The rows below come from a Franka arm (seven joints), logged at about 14 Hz.
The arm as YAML. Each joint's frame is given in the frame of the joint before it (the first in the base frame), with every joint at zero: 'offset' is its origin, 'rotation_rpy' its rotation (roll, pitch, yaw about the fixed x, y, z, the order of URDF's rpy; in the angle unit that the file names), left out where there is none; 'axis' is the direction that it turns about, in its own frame. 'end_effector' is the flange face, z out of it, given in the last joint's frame.
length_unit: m
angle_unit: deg
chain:
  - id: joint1
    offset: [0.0, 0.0, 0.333]
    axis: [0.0, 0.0, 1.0]
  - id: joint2
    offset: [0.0, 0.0, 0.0]
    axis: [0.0, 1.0, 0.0]
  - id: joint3
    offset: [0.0, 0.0, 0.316]
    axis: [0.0, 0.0, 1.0]
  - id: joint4
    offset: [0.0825, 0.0, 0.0]
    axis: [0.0, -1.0, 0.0]
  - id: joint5
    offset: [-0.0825, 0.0, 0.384]
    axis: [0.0, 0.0, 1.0]
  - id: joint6
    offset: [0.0, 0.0, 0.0]
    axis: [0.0, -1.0, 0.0]
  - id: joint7
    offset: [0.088, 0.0, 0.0]
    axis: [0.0, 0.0, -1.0]
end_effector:
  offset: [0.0, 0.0, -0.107]
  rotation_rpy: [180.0, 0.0, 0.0]
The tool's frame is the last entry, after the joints.
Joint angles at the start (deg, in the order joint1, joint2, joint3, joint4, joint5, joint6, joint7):
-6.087, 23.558, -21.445, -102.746, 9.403, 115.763, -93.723
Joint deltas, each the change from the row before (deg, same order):
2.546, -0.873, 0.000, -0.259, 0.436, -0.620, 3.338
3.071, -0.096, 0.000, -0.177, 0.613, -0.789, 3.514
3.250, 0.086, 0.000, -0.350, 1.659, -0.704, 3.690
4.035, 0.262, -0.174, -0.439, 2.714, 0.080, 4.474
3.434, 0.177, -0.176, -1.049, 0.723, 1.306, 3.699
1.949, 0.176, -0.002, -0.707, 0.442, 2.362, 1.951
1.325, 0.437, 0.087, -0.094, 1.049, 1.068, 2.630
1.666, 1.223, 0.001, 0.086, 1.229, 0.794, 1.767
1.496, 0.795, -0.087, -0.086, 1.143, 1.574, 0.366
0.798, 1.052, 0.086, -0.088, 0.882, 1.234, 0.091
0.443, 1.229, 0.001, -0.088, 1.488, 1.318, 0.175
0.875, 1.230, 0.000, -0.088, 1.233, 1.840, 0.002
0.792, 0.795, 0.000, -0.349, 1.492, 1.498, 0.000
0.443, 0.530, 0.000, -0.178, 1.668, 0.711, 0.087
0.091, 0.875, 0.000, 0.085, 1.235, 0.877, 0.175
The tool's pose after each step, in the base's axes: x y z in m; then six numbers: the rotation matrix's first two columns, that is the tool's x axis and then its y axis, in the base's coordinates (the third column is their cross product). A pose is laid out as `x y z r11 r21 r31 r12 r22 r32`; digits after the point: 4 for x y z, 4 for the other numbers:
0.5778 -0.2402 0.3293 0.4787 0.8780 0.0019 0.8679 -0.4729 -0.1518
0.5878 -0.2075 0.3280 0.4904 0.8715 0.0011 0.8593 -0.4833 -0.1673
0.5963 -0.1714 0.3237 0.5108 0.8596 0.0104 0.8452 -0.4999 -0.1891
0.6056 -0.1280 0.3183 0.5424 0.8397 0.0276 0.8250 -0.5261 -0.2064
0.6094 -0.0938 0.3105 0.5572 0.8301 0.0195 0.8146 -0.5419 -0.2068
0.6134 -0.0746 0.3064 0.5641 0.8254 0.0225 0.8139 -0.5512 -0.1836
0.6168 -0.0594 0.3025 0.5912 0.8060 0.0274 0.7961 -0.5779 -0.1794
0.6198 -0.0410 0.2916 0.6038 0.7967 0.0261 0.7860 -0.5895 -0.1862
0.6230 -0.0261 0.2850 0.6009 0.7985 0.0365 0.7903 -0.5867 -0.1768
0.6245 -0.0171 0.2750 0.5996 0.7993 0.0394 0.7917 -0.5853 -0.1748
0.6257 -0.0126 0.2634 0.6114 0.7900 0.0463 0.7835 -0.5960 -0.1760
0.6276 -0.0041 0.2525 0.6132 0.7881 0.0536 0.7836 -0.5983 -0.1670
0.6277 0.0035 0.2438 0.6191 0.7827 0.0646 0.7802 -0.6036 -0.1640
0.6275 0.0082 0.2381 0.6314 0.7716 0.0773 0.7710 -0.6138 -0.1698
0.6284 0.0087 0.2308 0.6452 0.7595 0.0835 0.7602 -0.6271 -0.1701

